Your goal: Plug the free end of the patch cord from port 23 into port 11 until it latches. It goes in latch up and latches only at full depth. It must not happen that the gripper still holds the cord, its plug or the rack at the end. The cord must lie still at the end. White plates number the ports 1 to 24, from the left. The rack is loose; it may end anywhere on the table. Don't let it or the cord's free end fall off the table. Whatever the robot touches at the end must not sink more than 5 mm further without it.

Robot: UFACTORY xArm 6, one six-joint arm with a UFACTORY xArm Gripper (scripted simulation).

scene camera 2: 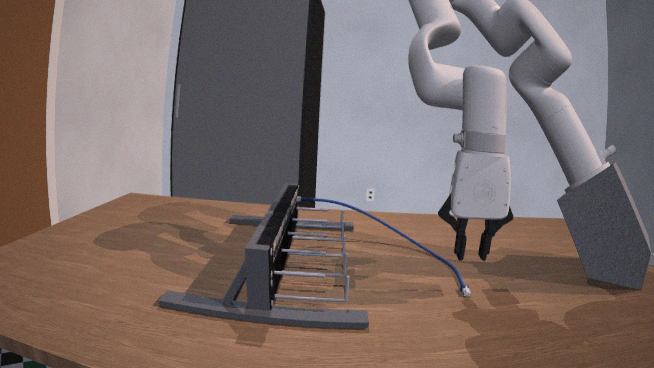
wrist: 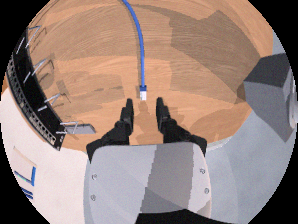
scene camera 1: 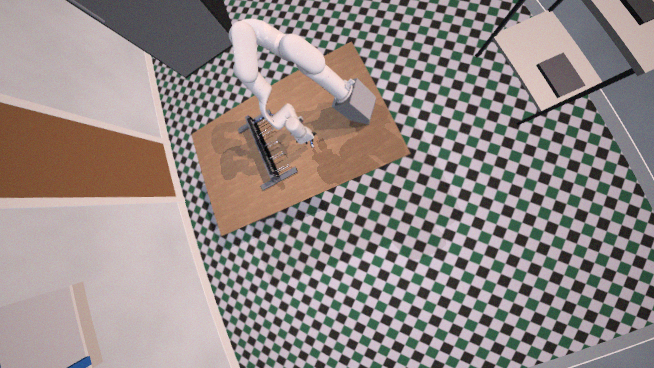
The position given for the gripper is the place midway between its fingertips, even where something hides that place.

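Scene camera 2 shows the gripper (scene camera 2: 470, 258), and the wrist view shows the gripper (wrist: 144, 105) too.
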